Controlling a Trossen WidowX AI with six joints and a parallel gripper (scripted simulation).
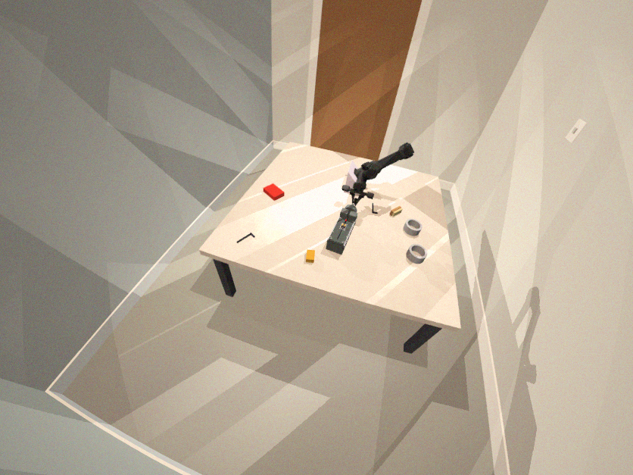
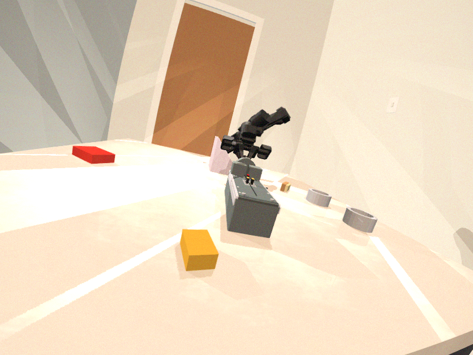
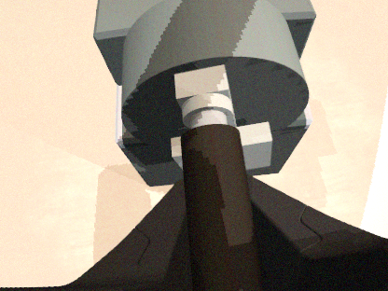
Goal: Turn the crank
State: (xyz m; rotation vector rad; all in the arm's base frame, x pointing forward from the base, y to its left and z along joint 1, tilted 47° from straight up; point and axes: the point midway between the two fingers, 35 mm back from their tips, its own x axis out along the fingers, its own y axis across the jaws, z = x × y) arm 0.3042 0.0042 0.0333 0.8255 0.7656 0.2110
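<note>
Right now the red pointer is 120 mm ahead of my gripper tip, 20 mm to the right of it and 10 mm below it. From my gripper tip the other things lie so: dark brown crank handle 20 mm behind, 20 mm above; then yellow block 360 mm ahead, 150 mm to the right, 80 mm below; then tan block 280 mm to the left, 150 mm behind, 80 mm below.
</note>
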